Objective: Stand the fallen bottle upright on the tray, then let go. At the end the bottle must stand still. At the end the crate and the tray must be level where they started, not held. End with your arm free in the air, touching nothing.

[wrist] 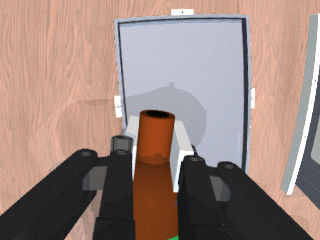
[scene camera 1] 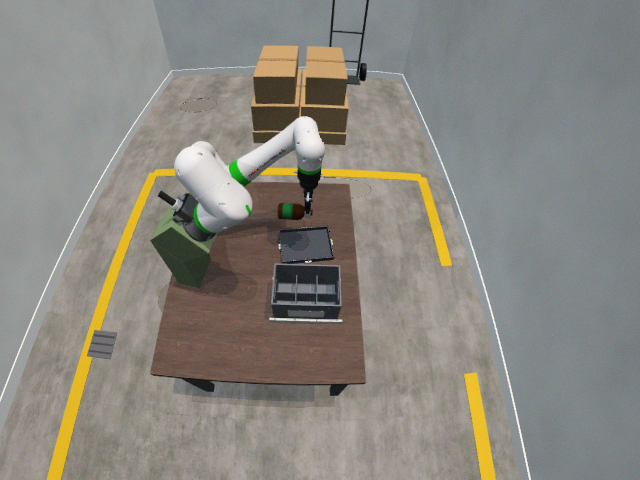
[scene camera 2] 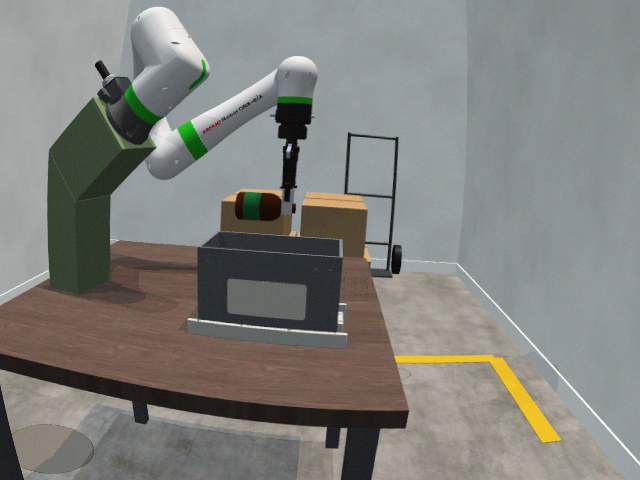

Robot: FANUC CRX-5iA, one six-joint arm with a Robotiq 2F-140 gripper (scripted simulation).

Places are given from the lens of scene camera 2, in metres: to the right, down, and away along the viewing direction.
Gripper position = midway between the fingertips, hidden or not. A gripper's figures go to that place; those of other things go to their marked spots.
my gripper (scene camera 2: 287, 213): -0.09, -0.07, 1.44
dark grey crate (scene camera 2: 290, 282): -0.05, 0.08, 1.01
white base strip (scene camera 2: 203, 327): -0.23, 0.17, 1.03
